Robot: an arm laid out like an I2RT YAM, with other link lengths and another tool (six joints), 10 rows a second.
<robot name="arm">
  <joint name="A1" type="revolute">
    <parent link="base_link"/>
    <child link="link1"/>
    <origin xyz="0 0 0.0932" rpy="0 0 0"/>
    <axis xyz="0 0 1"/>
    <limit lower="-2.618" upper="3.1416"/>
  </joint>
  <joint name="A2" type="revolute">
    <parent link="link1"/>
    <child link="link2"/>
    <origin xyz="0.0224 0.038 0.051" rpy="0 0 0"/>
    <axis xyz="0 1 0"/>
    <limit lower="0" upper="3.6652"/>
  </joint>
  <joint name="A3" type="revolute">
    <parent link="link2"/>
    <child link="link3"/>
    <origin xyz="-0.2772 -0.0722 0" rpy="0 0 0"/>
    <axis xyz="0 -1 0"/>
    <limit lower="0" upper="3.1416"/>
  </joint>
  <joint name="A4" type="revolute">
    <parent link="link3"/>
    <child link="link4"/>
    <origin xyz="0.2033 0.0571 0.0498" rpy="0 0 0"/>
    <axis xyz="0 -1 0"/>
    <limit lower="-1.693" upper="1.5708"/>
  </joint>
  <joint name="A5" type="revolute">
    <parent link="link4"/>
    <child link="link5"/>
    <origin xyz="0.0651 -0.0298 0.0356" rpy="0 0 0"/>
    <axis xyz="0 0 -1"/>
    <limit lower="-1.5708" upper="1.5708"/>
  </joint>
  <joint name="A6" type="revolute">
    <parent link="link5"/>
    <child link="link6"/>
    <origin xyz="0.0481 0 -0.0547" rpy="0 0 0"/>
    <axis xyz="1 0 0"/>
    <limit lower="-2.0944" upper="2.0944"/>
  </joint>
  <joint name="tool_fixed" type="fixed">
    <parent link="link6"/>
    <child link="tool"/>
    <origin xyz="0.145 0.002 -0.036" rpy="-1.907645 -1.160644 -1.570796"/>
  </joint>
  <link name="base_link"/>
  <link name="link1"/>
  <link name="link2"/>
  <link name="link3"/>
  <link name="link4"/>
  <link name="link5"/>
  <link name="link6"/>
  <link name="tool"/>
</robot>
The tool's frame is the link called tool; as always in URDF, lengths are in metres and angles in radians.
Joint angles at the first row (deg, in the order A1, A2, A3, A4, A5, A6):
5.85, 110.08, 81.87, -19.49, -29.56, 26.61
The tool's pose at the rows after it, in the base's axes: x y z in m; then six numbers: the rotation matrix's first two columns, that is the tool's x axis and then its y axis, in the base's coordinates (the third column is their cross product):
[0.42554 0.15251 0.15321 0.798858 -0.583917 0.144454 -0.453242 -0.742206 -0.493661]
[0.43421 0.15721 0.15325 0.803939 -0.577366 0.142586 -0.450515 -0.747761 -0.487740]
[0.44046 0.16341 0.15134 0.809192 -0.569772 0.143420 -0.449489 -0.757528 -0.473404]
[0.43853 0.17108 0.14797 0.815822 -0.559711 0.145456 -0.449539 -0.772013 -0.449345]
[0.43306 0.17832 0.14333 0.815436 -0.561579 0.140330 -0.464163 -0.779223 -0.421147]
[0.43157 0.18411 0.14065 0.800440 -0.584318 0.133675 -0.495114 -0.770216 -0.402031]
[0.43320 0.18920 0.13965 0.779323 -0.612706 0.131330 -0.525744 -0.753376 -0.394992]
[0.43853 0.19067 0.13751 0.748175 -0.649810 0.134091 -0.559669 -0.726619 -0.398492]
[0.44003 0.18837 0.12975 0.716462 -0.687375 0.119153 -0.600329 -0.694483 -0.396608]
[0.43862 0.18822 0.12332 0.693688 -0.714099 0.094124 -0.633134 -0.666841 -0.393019]
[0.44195 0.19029 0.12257 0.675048 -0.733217 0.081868 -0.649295 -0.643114 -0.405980]
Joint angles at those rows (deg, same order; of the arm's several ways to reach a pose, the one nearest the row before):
6.39, 111.46, 84.22, -20.77, -29.60, 26.83
6.96, 113.69, 87.94, -22.63, -29.34, 26.79
7.97, 115.70, 91.26, -24.56, -28.40, 26.76
9.52, 116.40, 92.58, -26.13, -26.79, 26.81
11.25, 116.42, 92.57, -27.16, -24.62, 27.84
12.75, 116.42, 92.58, -27.38, -22.15, 30.22
14.00, 116.42, 92.49, -26.76, -19.90, 32.88
14.68, 116.42, 91.61, -24.71, -17.69, 35.68
14.74, 116.42, 89.45, -22.35, -16.27, 38.44
14.85, 116.49, 87.83, -20.97, -15.70, 40.88
15.00, 116.64, 87.20, -19.31, -15.40, 42.83

